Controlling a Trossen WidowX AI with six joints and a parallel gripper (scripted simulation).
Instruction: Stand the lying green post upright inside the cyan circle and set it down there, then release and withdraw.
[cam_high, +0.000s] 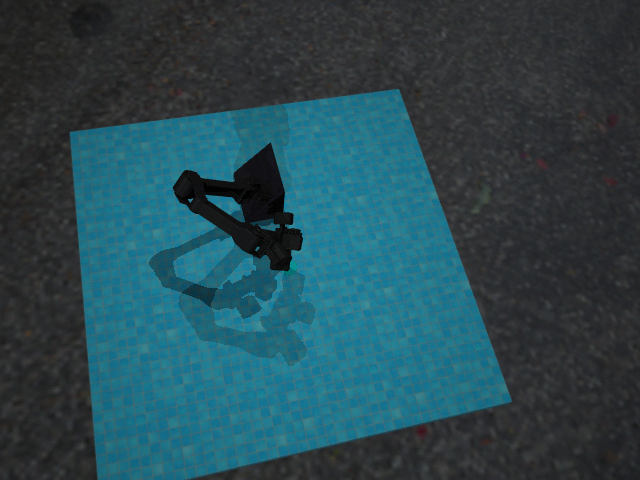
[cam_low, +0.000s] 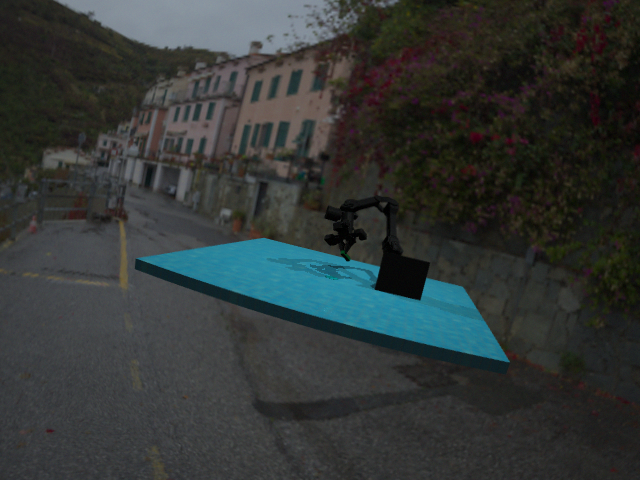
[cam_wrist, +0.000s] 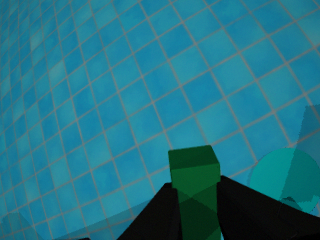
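My gripper tip is 12 cm above the cyan circle, 3 cm short of it and 2 cm to the left of it. The rest, counted from my gripper tip: green post 1 cm to the right, 1 cm below, 1 cm behind.
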